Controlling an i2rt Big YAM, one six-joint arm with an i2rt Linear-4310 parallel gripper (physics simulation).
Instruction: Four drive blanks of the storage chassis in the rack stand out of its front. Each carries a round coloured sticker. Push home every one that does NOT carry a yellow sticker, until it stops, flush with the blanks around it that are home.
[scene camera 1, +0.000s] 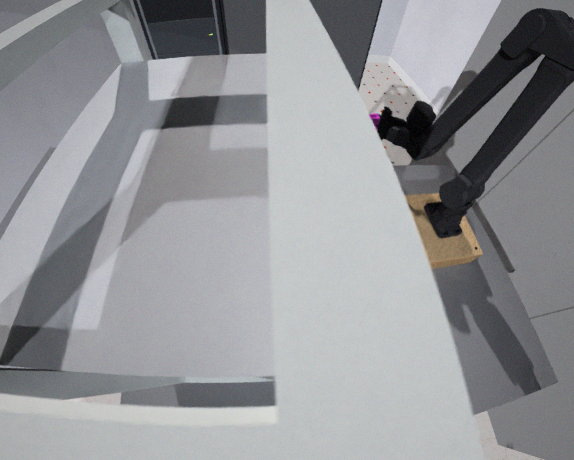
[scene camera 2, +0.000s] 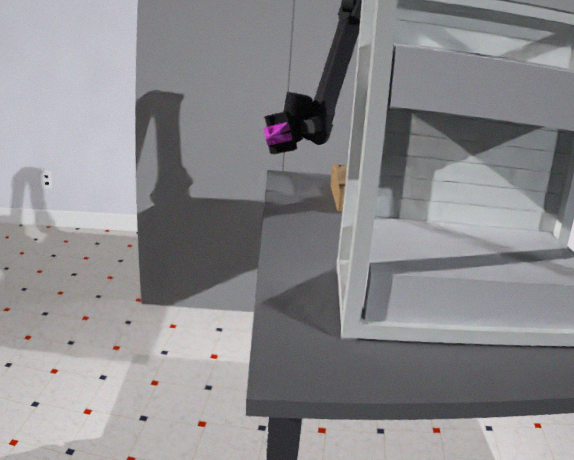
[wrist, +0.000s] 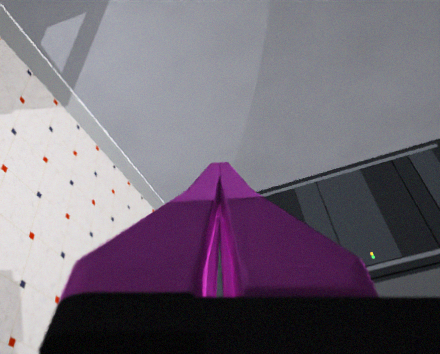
grey rack: scene camera 1 234, 218; scene camera 2 450, 225; not seen in the wrist view (out of frame)
